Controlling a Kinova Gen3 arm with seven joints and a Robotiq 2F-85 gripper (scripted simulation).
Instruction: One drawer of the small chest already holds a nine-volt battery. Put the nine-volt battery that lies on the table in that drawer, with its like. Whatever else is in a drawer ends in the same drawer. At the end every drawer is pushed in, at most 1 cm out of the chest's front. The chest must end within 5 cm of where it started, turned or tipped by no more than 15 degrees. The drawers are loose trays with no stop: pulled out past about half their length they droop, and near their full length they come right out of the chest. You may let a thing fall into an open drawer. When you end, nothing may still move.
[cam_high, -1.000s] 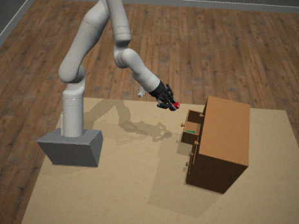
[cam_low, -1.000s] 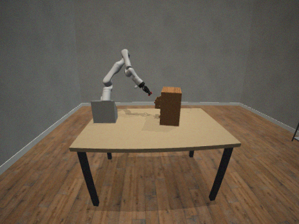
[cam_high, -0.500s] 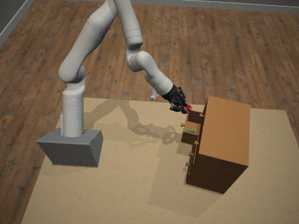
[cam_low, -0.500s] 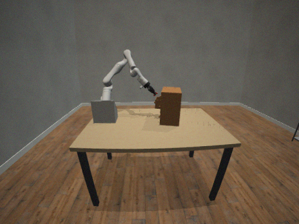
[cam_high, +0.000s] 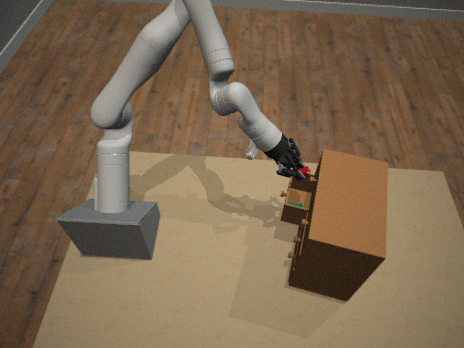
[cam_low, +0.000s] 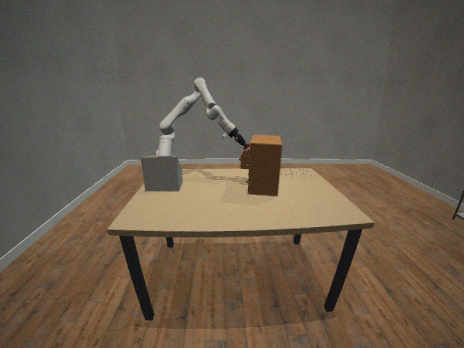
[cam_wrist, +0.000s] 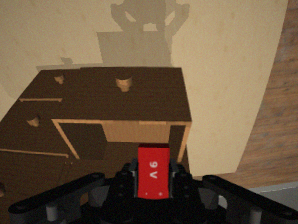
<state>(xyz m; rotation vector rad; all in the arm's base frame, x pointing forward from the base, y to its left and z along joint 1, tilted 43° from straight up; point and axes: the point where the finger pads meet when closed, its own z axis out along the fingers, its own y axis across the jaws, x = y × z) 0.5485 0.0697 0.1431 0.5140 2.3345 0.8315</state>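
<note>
Right now my hand is 2 cm short of the green nine-volt battery, 5 cm to the left of it and 13 cm above it. Also, from my hand: red nine-volt battery: 1 cm ahead.
</note>
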